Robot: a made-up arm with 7 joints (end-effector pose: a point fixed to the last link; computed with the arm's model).
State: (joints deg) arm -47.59 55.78 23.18 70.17 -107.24 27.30 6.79
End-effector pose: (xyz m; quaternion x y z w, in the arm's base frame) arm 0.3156 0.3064 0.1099 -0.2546 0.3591 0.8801 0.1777
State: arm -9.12 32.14 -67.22 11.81 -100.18 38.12 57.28
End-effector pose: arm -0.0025 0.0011 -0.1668 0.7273 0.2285 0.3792 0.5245
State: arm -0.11 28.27 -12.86 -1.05 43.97 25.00 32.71
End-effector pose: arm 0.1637 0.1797 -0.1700 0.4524 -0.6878 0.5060 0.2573
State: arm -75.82 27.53 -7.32 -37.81 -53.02 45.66 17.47
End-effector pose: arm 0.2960 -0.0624 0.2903 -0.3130 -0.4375 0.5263 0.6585
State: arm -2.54 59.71 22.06 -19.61 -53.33 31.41 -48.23
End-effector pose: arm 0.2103 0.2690 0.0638 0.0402 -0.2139 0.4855 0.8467
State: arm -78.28 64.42 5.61 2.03 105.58 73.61 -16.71
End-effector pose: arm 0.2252 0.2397 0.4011 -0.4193 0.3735 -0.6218 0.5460
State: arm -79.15 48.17 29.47 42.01 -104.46 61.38 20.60
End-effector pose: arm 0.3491 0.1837 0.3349 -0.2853 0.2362 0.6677 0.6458
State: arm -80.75 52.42 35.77 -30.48 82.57 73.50 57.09
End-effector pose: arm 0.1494 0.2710 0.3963 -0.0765 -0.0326 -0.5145 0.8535
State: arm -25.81 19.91 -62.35 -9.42 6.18 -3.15 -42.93
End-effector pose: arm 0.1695 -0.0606 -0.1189 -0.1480 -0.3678 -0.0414 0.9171
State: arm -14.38 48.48 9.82 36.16 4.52 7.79 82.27
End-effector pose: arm 0.2141 0.3679 -0.0745 -0.4456 0.5433 -0.6362 0.3187
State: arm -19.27 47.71 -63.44 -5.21 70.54 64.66 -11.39
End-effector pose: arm 0.1770 0.1536 -0.0943 0.5624 -0.7564 0.0805 0.3240
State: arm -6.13 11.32 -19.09 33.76 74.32 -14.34 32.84
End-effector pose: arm 0.1308 0.0777 -0.2491 0.2283 -0.7481 0.3239 0.5323
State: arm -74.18 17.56 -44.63 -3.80 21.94 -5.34 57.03
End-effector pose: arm 0.3741 -0.1636 0.1828 -0.4700 -0.6273 0.5935 0.1828
